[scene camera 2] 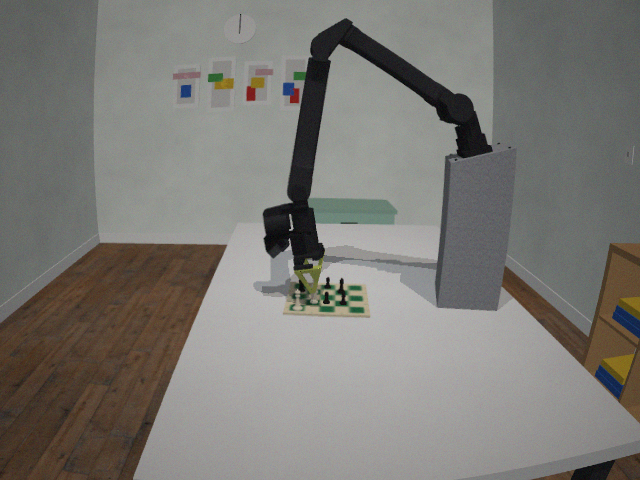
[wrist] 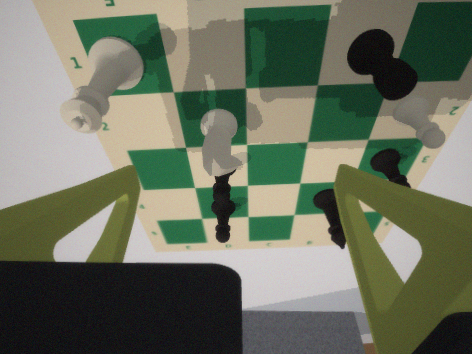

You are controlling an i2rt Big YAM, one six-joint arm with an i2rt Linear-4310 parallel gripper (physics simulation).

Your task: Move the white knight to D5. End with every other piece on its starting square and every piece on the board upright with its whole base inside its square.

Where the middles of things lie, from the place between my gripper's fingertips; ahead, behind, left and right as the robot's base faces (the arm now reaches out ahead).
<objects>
Now: hand 30 mm past the chessboard (scene camera 2: 356, 298), 30 mm to the left of it and 50 mm above it. Also, from my hand: white pawn (wrist: 412, 110): 10 mm ahead, 100 mm to the right, 30 mm below.
</objects>
